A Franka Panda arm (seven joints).
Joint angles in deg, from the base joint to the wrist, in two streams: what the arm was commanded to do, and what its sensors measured. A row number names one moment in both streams.
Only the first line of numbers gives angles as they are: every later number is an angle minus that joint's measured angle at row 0.
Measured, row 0:
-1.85, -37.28, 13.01, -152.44, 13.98, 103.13, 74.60
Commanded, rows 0 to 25:
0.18, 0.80, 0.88, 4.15, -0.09, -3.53, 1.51
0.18, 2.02, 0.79, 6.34, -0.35, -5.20, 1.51
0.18, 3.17, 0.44, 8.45, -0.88, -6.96, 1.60
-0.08, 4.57, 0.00, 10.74, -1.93, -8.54, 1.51
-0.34, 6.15, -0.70, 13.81, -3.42, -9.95, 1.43
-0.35, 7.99, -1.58, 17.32, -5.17, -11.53, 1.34
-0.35, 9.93, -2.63, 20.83, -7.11, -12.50, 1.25
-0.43, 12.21, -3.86, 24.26, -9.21, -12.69, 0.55
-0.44, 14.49, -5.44, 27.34, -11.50, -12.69, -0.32
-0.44, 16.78, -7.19, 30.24, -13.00, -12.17, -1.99
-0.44, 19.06, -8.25, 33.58, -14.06, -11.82, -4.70
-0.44, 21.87, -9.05, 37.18, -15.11, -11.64, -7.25
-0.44, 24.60, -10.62, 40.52, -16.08, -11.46, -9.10
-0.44, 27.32, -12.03, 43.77, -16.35, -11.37, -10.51
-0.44, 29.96, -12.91, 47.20, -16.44, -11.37, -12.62
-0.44, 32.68, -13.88, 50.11, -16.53, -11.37, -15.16
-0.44, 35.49, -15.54, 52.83, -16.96, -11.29, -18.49
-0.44, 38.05, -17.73, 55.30, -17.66, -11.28, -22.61
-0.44, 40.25, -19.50, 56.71, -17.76, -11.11, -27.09
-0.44, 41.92, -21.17, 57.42, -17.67, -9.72, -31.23
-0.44, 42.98, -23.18, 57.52, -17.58, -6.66, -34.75
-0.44, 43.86, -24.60, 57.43, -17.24, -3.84, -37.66
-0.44, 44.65, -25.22, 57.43, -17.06, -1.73, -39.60
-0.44, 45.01, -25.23, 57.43, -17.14, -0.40, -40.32
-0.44, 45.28, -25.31, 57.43, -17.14, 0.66, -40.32
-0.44, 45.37, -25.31, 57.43, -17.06, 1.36, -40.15
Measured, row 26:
-0.94, 44.70, -25.41, 55.96, -16.80, -0.46, -39.11
